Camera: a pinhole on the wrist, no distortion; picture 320 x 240 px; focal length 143.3 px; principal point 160.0 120.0 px. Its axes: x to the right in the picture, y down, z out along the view. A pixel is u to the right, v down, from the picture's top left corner.
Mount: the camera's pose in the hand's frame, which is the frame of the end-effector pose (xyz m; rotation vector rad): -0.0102 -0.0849 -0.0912 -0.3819 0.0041 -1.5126
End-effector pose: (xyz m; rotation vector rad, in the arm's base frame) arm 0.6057 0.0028 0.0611 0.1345 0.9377 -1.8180
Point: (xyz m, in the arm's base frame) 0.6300 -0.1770 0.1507
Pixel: 154 129
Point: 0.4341 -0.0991 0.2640
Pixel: 303 121
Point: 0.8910 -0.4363 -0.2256
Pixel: 26 204
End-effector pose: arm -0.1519 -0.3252 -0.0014 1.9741 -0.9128 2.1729
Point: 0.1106 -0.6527 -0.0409
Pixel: 122 98
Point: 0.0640 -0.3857 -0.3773
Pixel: outside the picture
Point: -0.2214 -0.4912 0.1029
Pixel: 35 228
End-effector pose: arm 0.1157 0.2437 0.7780 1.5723 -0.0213 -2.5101
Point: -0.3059 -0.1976 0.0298
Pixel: outside the picture
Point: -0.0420 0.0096 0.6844
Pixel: 63 185
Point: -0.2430 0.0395 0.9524
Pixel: 127 98
